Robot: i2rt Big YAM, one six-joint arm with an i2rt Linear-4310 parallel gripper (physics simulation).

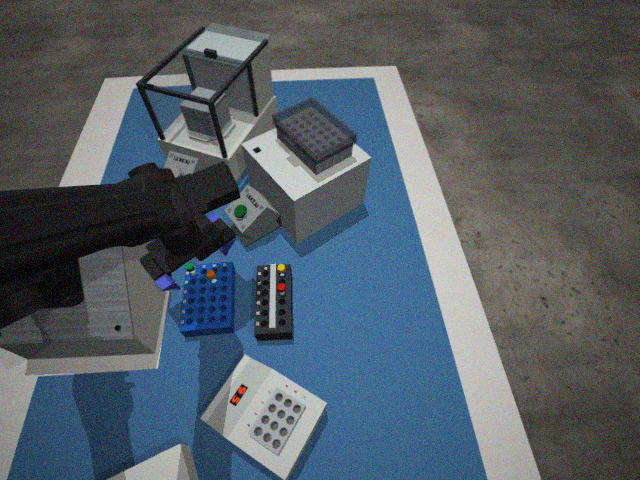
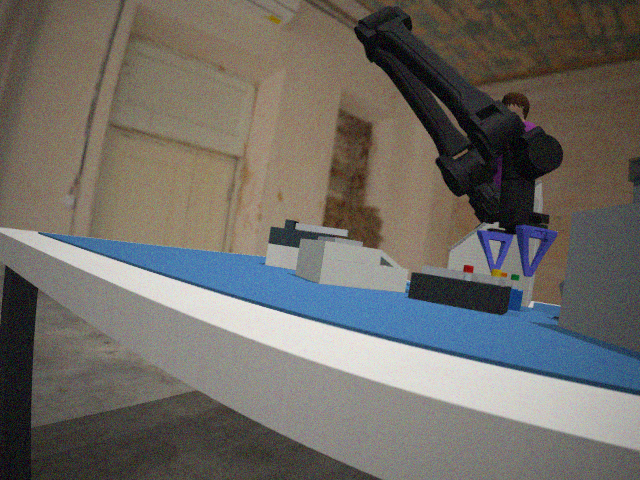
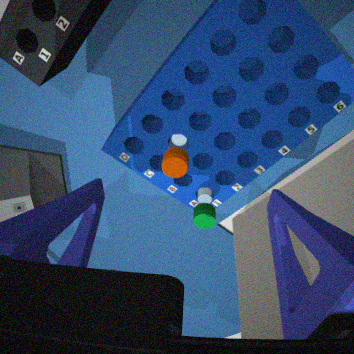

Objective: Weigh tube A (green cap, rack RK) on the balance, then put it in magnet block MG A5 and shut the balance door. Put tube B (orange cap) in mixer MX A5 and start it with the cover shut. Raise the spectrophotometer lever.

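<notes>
Tube A, green-capped [image 1: 190, 267] [image 2: 514, 277] [image 3: 204, 216], stands in the corner hole A1 of the blue rack RK [image 1: 208, 331] [image 2: 515, 299] [image 3: 175, 120]. Tube B, orange-capped [image 1: 210, 273] [image 3: 175, 162], stands near it. My gripper [image 1: 201, 269] [image 2: 510, 271] [image 3: 185, 192] is open and empty above that end of the rack, fingertips on either side of the tubes. The dark magnet block [image 1: 273, 330] [image 2: 457, 294] [image 3: 35, 25] holds yellow- and red-capped tubes. The balance [image 1: 191, 135] stands at the back; its door state is unclear. The mixer [image 1: 330, 204] has its smoky cover [image 1: 315, 131] down. I cannot identify the spectrophotometer lever.
A sloped panel with a green button [image 1: 240, 210] stands by the mixer. A large pale machine [image 1: 103, 299] is close left of the rack. A white block with a red display [image 1: 238, 394] stands at the front, beside part of another white device [image 1: 160, 462].
</notes>
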